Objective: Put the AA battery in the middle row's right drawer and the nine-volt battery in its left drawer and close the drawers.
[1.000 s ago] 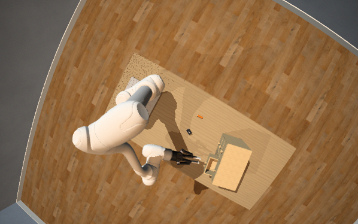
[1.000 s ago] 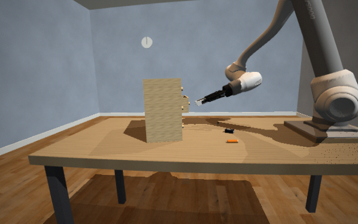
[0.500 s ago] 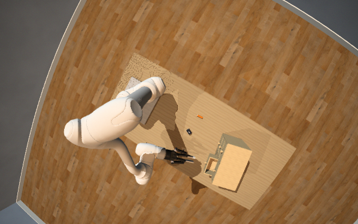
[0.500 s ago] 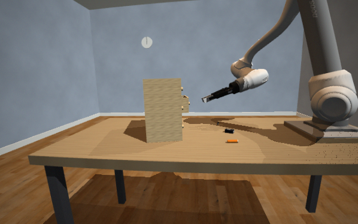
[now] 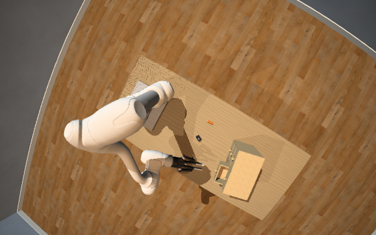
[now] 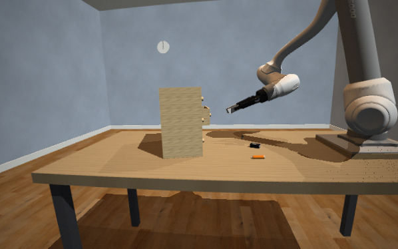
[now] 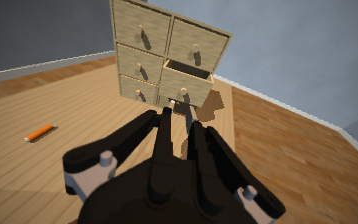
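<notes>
Now: the orange AA battery 30 cm to the left of my hand, 17 cm below it and 10 cm behind it. Also, from my hand: black AA battery: 17 cm below, 6 cm behind, 4 cm to the right; black nine-volt battery: 17 cm below, 14 cm to the left, 12 cm behind.
</notes>
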